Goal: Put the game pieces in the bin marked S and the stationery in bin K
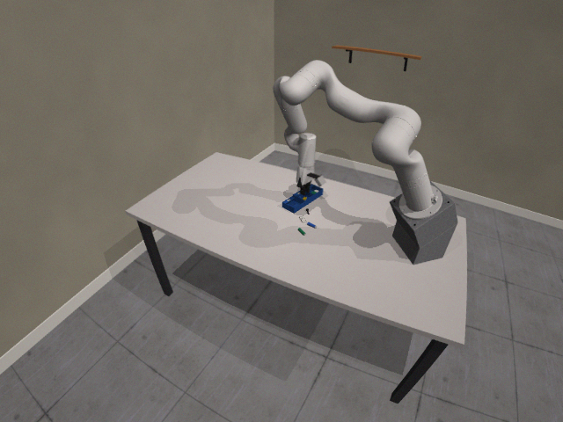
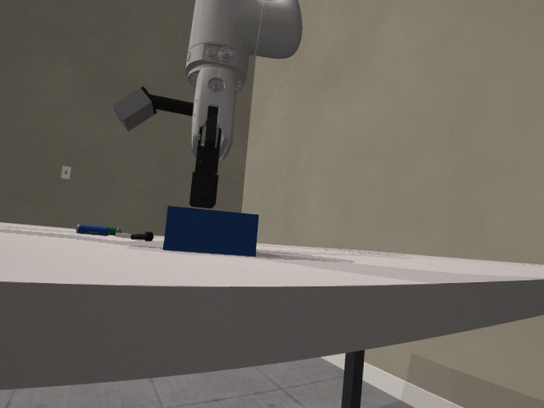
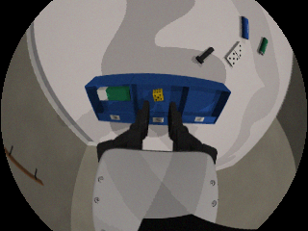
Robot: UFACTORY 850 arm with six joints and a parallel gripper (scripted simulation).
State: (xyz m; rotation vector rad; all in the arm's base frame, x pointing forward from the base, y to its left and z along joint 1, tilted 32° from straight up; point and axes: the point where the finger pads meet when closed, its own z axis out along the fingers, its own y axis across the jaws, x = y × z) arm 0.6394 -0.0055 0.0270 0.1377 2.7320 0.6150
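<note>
Now: hand 10 mm short of the blue bin and 50 mm above it. Also, from my hand: green block (90 mm to the right, 60 mm below); then black bolt (70 mm behind, 70 mm to the left, 70 mm below); then yellow die (60 mm below).
</note>
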